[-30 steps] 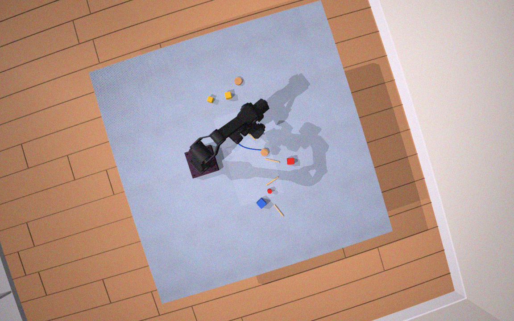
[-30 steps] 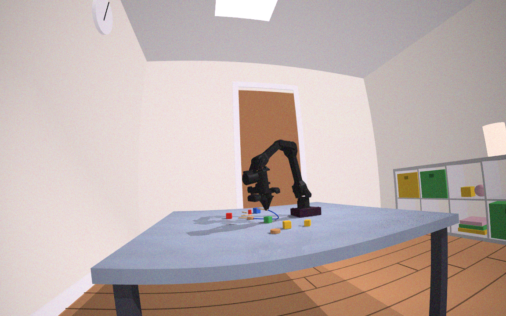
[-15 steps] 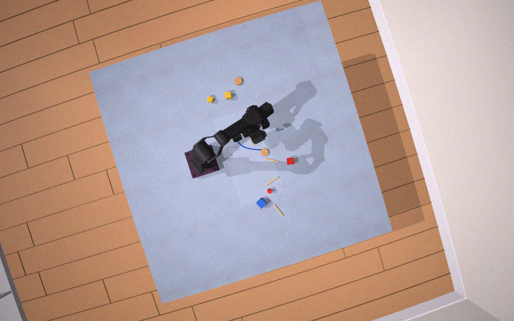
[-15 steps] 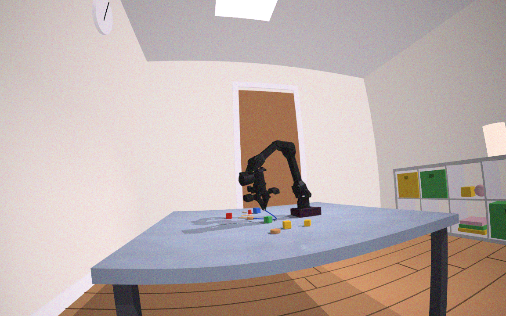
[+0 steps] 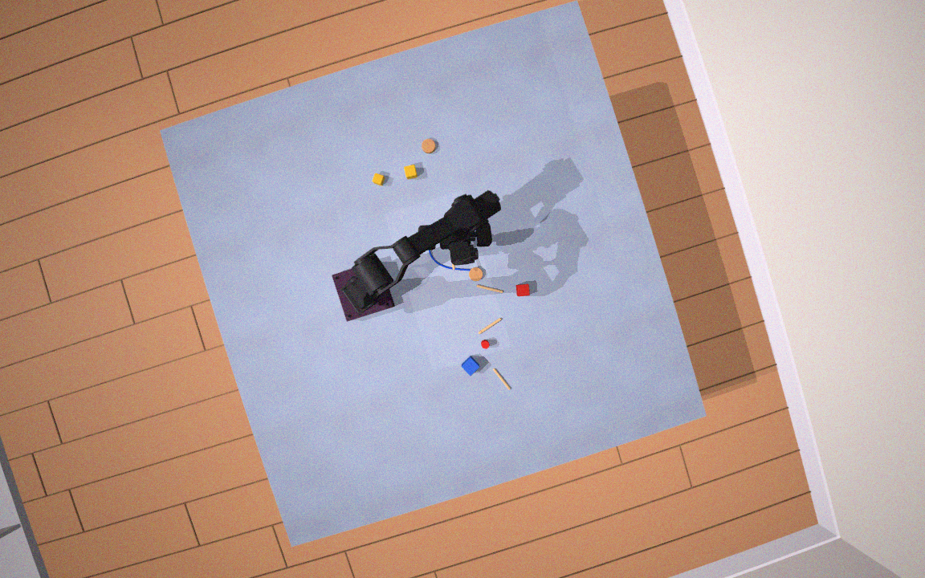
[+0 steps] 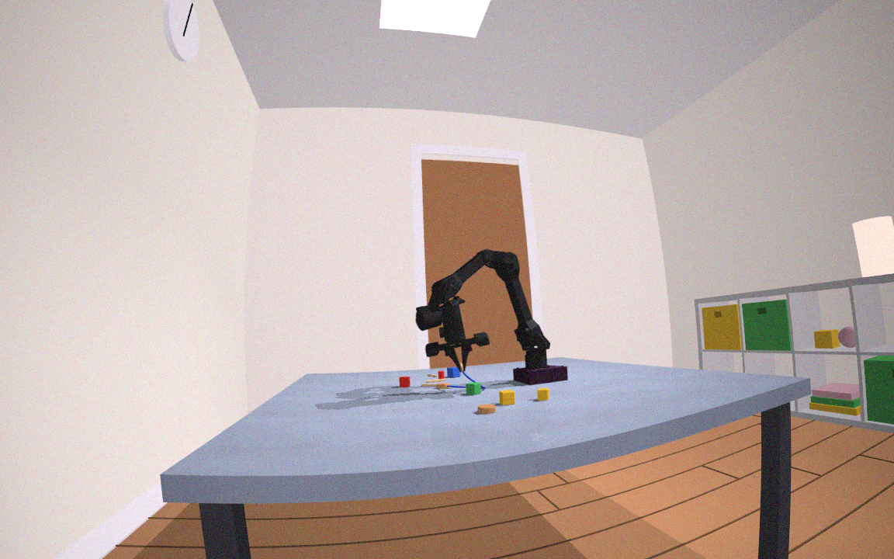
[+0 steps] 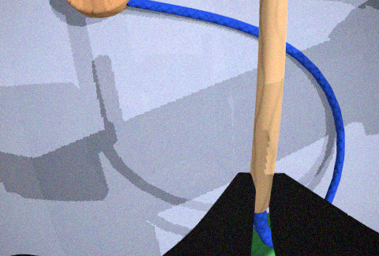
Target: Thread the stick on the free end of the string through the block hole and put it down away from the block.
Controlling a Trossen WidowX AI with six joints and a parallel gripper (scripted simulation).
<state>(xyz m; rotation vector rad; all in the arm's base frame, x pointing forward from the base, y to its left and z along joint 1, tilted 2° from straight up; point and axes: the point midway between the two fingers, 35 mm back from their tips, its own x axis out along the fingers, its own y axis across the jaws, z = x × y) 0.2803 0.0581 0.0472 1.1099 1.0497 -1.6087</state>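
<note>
The thin wooden stick is 1 cm to the right of my gripper tip and 1 cm above it. The rest, counted from my gripper tip: green block (6 cm to the left, 4 cm below, 1 cm behind); red cube (18 cm to the right, 15 cm ahead, 4 cm below); round wooden button (10 cm to the right, 5 cm below, 4 cm ahead).
</note>
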